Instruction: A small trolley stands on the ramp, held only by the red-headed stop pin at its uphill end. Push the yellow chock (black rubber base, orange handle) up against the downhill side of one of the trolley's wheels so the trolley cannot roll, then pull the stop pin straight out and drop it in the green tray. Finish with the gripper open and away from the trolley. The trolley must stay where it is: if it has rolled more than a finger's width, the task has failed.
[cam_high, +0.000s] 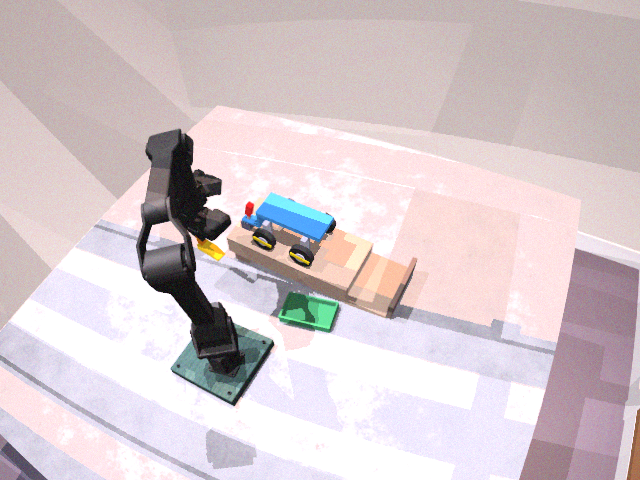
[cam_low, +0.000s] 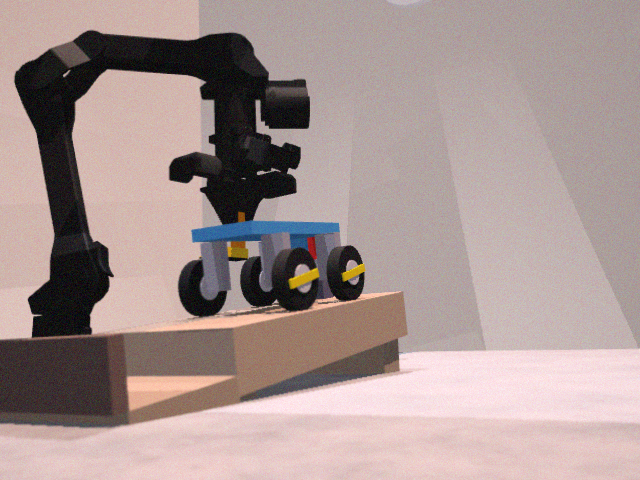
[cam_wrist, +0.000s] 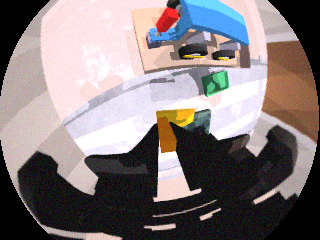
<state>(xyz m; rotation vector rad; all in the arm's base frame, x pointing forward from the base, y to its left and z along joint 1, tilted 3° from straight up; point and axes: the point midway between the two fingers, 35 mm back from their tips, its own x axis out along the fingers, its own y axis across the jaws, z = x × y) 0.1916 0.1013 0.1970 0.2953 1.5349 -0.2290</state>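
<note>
My gripper tip is 1 cm past the yellow chock, 2 cm to the left of it and 1 cm above it. The rest, counted from my gripper tip: red-headed stop pin (13 cm ahead, 5 cm to the right, 4 cm below); then raised lip (8 cm ahead, 43 cm to the right, 14 cm below); then blue-topped trolley (13 cm ahead, 16 cm to the right, 6 cm below).
</note>
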